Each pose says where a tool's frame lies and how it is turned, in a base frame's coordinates. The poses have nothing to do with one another.
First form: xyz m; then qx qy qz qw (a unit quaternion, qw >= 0).
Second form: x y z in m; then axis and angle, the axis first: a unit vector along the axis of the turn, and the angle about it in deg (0 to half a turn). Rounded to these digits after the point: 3 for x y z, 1 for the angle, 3 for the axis.
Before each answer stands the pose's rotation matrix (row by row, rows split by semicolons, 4 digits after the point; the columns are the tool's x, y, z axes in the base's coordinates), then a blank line. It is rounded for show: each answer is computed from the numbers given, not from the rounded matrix.
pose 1, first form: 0.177 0.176 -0.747 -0.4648 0.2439 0.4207 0.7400
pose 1, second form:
0.5271 -0.8493 -0.0301; 0.3959 0.2140 0.8930; -0.7520 -0.4826 0.4490

0.177 0.176 -0.747 -0.691 0.363 0.625 84.5
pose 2, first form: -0.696 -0.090 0.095 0.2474 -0.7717 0.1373 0.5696
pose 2, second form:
-0.2287 -0.5382 -0.8112; -0.2254 0.8399 -0.4937; 0.9470 0.0699 -0.3134

-0.696 -0.090 0.095 0.301 -0.939 0.167 110.6
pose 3, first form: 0.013 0.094 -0.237 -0.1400 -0.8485 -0.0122 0.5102
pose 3, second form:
-0.4402 0.2500 -0.8624; 0.2251 0.9605 0.1636; 0.8692 -0.1222 -0.4791

0.013 0.094 -0.237 -0.163 -0.987 -0.014 118.6
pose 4, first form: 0.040 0.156 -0.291 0.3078 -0.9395 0.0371 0.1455
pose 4, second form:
-0.7682 -0.5892 -0.2506; -0.5676 0.8078 -0.1593; 0.2962 0.0199 -0.9549

0.040 0.156 -0.291 0.311 -0.950 0.038 163.3
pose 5, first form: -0.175 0.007 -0.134 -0.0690 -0.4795 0.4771 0.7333
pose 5, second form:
0.0849 -0.6335 -0.7690; 0.7659 0.5352 -0.3563; 0.6374 -0.5587 0.5307

-0.175 0.007 -0.134 -0.101 -0.705 0.702 85.7
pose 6, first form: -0.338 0.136 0.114 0.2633 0.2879 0.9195 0.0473
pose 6, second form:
-0.8569 0.0646 0.5115; 0.2386 -0.8297 0.5046; 0.4570 0.5544 0.6956

-0.338 0.136 0.114 0.264 0.288 0.921 174.6
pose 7, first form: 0.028 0.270 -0.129 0.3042 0.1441 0.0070 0.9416
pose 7, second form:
0.9584 0.0745 0.2756; 0.1009 0.8148 -0.5709; -0.2671 0.5749 0.7734

0.028 0.270 -0.129 0.904 0.428 0.021 39.3
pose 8, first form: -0.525 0.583 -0.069 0.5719 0.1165 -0.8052 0.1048
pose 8, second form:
-0.3239 0.3020 -0.8966; -0.0355 -0.9509 -0.3075; -0.9454 -0.0677 0.3187

-0.525 0.583 -0.069 0.575 0.117 -0.810 168.0
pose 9, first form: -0.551 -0.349 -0.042 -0.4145 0.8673 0.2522 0.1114
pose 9, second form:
-0.6316 -0.7752 -0.0158; -0.6628 0.5292 0.5298; -0.4023 0.3451 -0.8480

-0.551 -0.349 -0.042 -0.417 0.873 0.254 167.2
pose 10, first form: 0.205 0.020 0.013 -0.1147 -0.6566 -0.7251 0.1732
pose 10, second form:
-0.9137 0.4018 -0.0611; -0.1005 -0.0778 0.9919; 0.3938 0.9124 0.1115

0.205 0.020 0.013 -0.116 -0.667 -0.736 160.1
